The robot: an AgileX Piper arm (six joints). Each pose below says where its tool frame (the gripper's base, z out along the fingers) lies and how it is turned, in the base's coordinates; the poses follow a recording.
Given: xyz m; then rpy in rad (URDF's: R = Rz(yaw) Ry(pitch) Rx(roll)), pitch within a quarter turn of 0, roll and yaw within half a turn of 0.
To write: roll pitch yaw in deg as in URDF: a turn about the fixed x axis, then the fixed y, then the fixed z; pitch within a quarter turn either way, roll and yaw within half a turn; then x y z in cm. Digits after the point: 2 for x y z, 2 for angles.
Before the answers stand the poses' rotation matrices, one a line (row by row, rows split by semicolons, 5 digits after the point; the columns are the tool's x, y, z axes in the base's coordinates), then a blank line. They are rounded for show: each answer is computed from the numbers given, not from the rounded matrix.
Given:
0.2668 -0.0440 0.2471 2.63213 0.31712 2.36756
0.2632 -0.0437 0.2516 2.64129 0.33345 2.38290
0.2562 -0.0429 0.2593 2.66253 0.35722 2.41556
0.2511 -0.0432 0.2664 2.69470 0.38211 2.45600
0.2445 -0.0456 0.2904 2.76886 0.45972 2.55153
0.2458 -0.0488 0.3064 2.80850 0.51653 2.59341
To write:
-0.67944 0.50150 0.53559; 0.66417 0.73059 0.15846; -0.31183 0.46339 -0.82948
-0.68576 0.48971 0.53844; 0.65008 0.74480 0.15055; -0.32730 0.45327 -0.82911
-0.70061 0.46864 0.53808; 0.62200 0.77064 0.13869; -0.34967 0.43185 -0.83141
-0.71822 0.44622 0.53390; 0.58747 0.80005 0.12162; -0.37288 0.40100 -0.83676
-0.74464 0.38395 0.54598; 0.49864 0.86376 0.07266; -0.44370 0.32635 -0.83464
-0.74213 0.35468 0.56873; 0.45315 0.89071 0.03583; -0.49387 0.28431 -0.82174

150.81 18.17 135.65 26.68 -4.40 24.71
151.33 19.11 136.53 26.32 -4.37 25.16
152.55 20.47 138.40 25.62 -4.29 25.93
154.39 21.89 140.72 25.11 -4.32 26.64
158.64 26.34 146.19 24.45 -4.56 29.04
160.92 29.59 148.59 24.58 -4.88 30.64

